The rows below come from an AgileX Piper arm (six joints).
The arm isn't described. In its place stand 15 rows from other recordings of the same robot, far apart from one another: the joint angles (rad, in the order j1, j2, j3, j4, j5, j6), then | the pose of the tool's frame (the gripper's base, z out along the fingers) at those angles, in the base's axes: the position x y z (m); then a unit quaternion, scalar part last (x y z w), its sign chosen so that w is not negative.
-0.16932 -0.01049 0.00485 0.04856 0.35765 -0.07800 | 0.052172, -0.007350, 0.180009, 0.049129, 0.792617, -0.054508, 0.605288
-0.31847 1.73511 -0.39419 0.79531 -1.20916 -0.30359 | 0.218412, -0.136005, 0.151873, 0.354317, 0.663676, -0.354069, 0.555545
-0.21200 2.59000 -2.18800 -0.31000 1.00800 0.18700 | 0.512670, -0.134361, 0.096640, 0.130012, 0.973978, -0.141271, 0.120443
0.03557 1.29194 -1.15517 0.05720 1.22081 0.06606 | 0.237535, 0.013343, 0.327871, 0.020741, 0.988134, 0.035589, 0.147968
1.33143 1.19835 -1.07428 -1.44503 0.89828 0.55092 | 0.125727, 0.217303, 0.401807, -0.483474, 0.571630, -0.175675, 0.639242
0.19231 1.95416 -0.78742 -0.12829 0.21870 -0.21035 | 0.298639, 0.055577, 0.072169, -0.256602, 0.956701, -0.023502, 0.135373
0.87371 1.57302 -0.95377 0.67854 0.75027 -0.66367 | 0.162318, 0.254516, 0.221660, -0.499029, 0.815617, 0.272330, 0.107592
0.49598 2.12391 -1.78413 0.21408 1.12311 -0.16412 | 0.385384, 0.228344, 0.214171, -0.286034, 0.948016, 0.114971, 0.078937
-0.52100 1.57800 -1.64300 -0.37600 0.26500 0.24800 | 0.321182, -0.194414, 0.456267, 0.180353, 0.717432, -0.244247, 0.626983
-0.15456 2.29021 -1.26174 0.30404 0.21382 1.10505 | 0.413909, -0.058637, 0.037508, 0.681324, 0.700248, 0.148445, 0.153017
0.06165 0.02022 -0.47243 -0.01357 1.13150 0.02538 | -0.002130, -0.001251, 0.264194, -0.015666, 0.882477, 0.013678, 0.469896
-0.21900 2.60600 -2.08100 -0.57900 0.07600 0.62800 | 0.564070, -0.129418, 0.103816, 0.125984, 0.851039, -0.060730, 0.506135
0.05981 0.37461 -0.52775 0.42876 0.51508 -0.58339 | 0.074993, 0.023161, 0.322565, -0.166213, 0.765745, 0.036005, 0.620251
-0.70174 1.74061 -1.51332 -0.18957 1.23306 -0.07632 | 0.260855, -0.241677, 0.293865, 0.283452, 0.949501, -0.122338, 0.056004
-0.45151 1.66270 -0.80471 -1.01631 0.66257 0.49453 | 0.240623, -0.169574, 0.170611, 0.074681, 0.940870, -0.323578, 0.066965
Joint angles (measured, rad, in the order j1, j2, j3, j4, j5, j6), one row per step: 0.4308 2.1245 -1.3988 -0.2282 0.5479 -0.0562; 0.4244 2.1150 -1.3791 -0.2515 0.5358 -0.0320; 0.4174 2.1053 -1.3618 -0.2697 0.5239 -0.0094; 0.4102 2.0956 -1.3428 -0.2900 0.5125 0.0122; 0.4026 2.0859 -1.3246 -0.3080 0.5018 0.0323; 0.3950 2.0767 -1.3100 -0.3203 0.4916 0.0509; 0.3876 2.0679 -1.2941 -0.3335 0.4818 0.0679; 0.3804 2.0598 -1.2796 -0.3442 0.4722 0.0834; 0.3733 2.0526 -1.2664 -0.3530 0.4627 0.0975; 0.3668 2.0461 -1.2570 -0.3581 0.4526 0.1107; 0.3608 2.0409 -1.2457 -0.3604 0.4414 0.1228
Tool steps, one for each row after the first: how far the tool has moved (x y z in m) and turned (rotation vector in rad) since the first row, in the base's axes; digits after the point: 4 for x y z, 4 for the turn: -0.0014 -0.0046 -0.0002 -0.0050 -0.0073 -0.0123; -0.0025 -0.0090 0.0002 -0.0057 -0.0150 -0.0264; -0.0040 -0.0136 0.0002 -0.0090 -0.0215 -0.0383; -0.0054 -0.0183 0.0003 -0.0110 -0.0274 -0.0505; -0.0064 -0.0224 0.0010 -0.0085 -0.0338 -0.0648; -0.0077 -0.0266 0.0012 -0.0079 -0.0386 -0.0768; -0.0088 -0.0304 0.0014 -0.0060 -0.0431 -0.0887; -0.0099 -0.0340 0.0015 -0.0031 -0.0472 -0.1004; -0.0102 -0.0369 0.0023 0.0037 -0.0535 -0.1129; -0.0111 -0.0396 0.0020 0.0113 -0.0568 -0.1254
